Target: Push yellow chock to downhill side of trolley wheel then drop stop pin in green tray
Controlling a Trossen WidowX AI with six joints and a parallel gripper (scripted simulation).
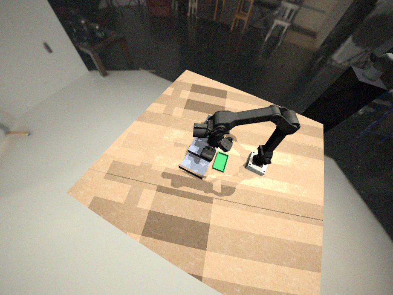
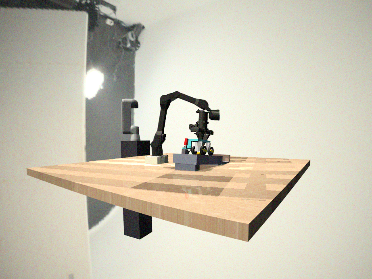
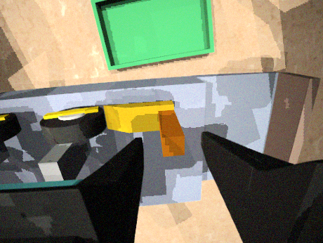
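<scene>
Now: the yellow chock 3 cm to the right of my gripper tip and 4 cm below it. Round my gripper tip: green tray (8 cm behind, 13 cm below); then dark ramp lip (7 cm ahead, 13 cm to the left, 9 cm below); then trolley (3 cm ahead, 13 cm to the right, 1 cm below).
</scene>
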